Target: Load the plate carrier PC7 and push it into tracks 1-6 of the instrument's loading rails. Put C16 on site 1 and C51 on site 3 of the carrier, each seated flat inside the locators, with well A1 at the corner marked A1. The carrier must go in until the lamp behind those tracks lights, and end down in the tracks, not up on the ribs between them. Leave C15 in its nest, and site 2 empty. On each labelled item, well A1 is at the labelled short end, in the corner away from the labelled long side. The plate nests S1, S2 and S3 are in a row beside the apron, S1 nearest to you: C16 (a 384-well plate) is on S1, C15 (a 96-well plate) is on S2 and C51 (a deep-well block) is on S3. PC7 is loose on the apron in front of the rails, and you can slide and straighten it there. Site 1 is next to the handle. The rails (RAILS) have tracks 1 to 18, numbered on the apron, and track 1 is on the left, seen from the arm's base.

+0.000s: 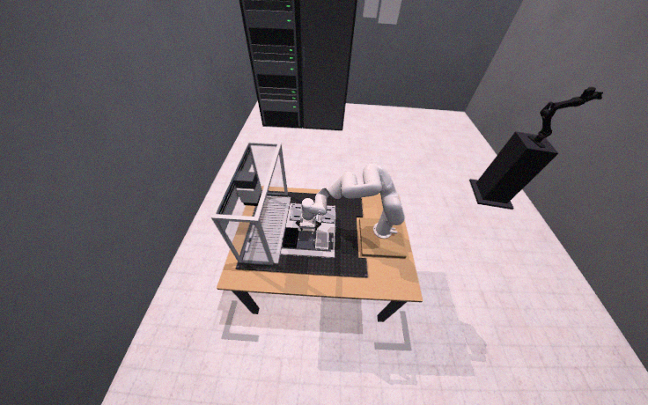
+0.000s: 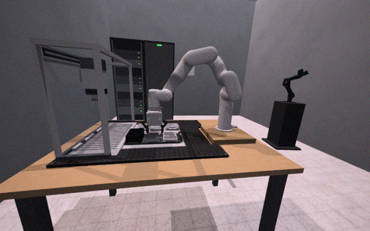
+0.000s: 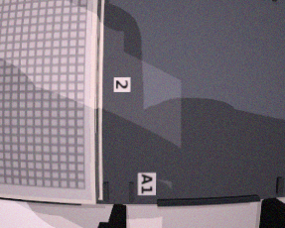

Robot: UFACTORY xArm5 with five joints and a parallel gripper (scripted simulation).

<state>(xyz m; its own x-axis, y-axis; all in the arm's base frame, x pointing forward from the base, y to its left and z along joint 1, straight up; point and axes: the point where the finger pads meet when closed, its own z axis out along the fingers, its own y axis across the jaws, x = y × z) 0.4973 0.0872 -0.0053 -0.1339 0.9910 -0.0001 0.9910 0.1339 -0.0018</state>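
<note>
Now: the grey plate carrier PC7 10 mm behind my hand and 80 mm to the left of it. The rest, counted from my hand: post (160 mm ahead, 290 mm to the left, 230 mm above); 96-well plate C15 (10 mm ahead, 140 mm to the right).
</note>
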